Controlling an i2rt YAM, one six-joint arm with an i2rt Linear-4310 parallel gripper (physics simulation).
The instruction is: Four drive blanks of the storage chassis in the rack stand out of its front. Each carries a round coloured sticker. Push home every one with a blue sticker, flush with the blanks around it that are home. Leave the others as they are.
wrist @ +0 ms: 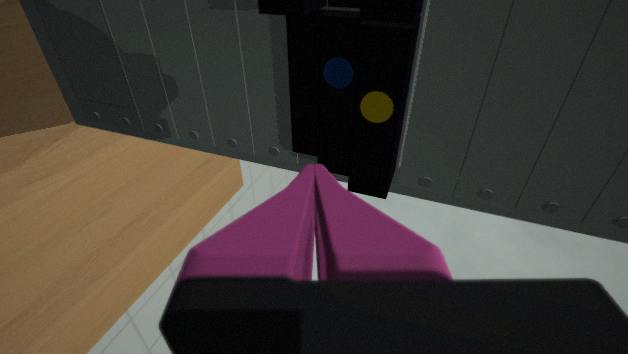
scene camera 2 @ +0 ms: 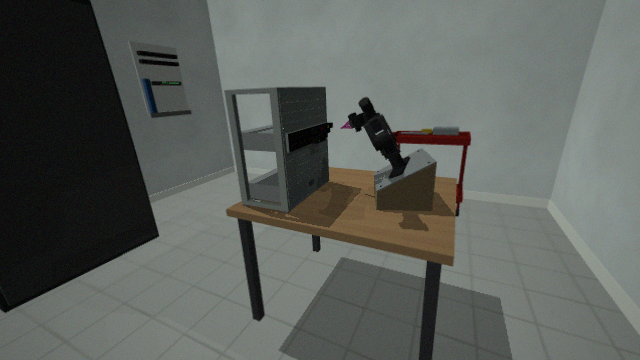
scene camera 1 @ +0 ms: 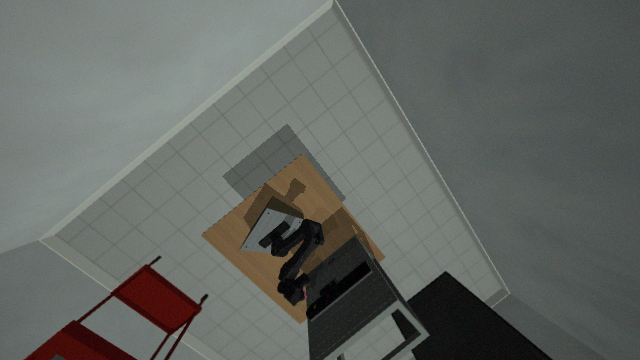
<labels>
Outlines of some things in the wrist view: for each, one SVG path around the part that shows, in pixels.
My gripper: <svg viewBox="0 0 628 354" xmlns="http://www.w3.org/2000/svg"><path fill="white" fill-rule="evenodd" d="M159 322L159 330L172 354L628 354L628 316L598 281L588 278L453 280L443 254L436 245L346 190L322 164L306 165L285 189L192 247L186 255ZM314 235L318 281L312 281Z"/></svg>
A grey rack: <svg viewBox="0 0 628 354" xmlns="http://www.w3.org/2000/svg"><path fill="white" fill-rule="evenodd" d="M19 0L72 117L78 125L295 172L301 172L308 164L322 164L337 181L348 183L348 191L382 199L386 199L388 192L628 244L628 0Z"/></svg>
</labels>
